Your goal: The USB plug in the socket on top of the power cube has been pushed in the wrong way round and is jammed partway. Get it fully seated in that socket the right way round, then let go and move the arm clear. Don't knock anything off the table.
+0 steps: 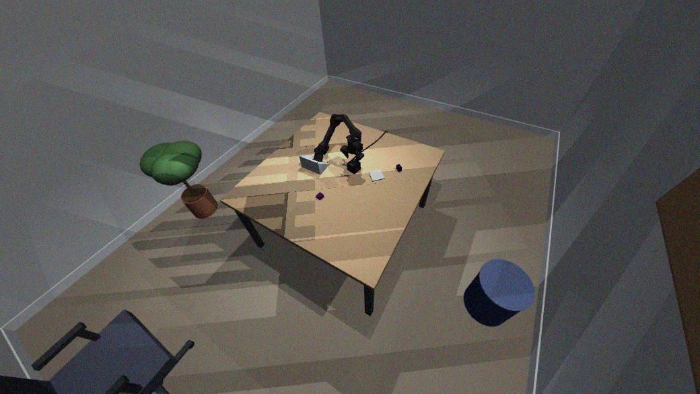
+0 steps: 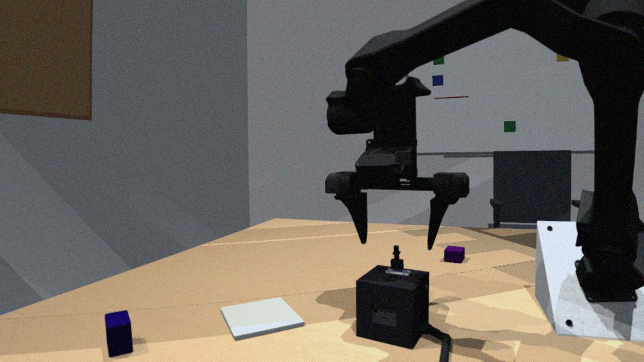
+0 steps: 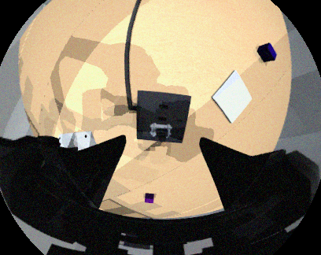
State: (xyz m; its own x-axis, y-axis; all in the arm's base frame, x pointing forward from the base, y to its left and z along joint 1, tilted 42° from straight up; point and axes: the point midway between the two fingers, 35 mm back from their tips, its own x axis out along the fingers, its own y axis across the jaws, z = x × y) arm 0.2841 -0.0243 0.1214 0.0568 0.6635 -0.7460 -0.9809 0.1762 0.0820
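Right now my gripper tip is 20 mm above the USB plug. From my gripper tip the other things lie so: dark blue block: 330 mm ahead, 160 mm to the left, 90 mm below; flat pad: 190 mm ahead, 30 mm to the left, 110 mm below; USB socket: 40 mm below.
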